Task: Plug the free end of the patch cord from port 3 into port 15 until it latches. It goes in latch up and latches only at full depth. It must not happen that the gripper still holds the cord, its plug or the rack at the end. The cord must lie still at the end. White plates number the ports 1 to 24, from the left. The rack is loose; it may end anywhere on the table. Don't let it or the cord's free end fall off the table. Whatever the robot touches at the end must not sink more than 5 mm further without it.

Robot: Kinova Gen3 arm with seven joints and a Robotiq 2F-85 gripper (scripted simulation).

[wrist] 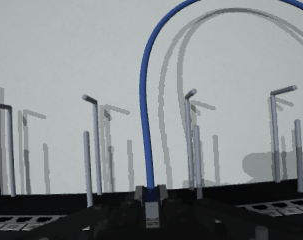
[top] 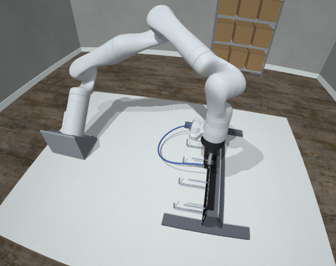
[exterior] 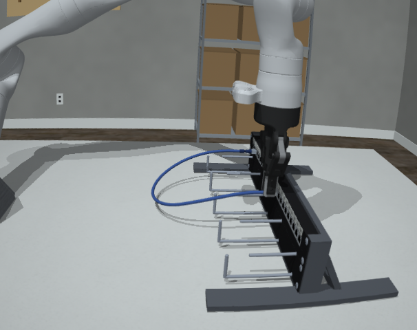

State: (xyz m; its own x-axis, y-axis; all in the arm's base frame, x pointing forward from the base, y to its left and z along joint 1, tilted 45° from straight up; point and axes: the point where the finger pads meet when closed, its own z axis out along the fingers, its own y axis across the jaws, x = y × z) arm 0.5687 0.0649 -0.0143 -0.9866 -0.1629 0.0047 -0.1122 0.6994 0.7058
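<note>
Right now my hand is 1 cm short of the plug and 1 cm above it.
</note>
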